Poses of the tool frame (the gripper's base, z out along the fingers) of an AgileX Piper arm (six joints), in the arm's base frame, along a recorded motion.
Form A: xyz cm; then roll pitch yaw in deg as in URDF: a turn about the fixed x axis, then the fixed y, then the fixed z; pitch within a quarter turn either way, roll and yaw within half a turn.
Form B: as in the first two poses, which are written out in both.
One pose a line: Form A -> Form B
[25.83 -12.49 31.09 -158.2 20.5 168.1] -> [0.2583 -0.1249 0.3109 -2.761 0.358 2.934]
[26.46 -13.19 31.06 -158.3 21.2 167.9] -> [0.2646 -0.1319 0.3106 -2.763 0.370 2.930]
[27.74 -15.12 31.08 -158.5 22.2 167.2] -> [0.2774 -0.1512 0.3108 -2.766 0.387 2.918]
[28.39 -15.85 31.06 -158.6 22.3 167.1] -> [0.2839 -0.1585 0.3106 -2.768 0.389 2.916]
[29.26 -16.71 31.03 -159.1 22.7 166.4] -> [0.2926 -0.1671 0.3103 -2.777 0.396 2.904]
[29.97 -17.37 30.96 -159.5 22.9 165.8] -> [0.2997 -0.1737 0.3096 -2.784 0.400 2.894]
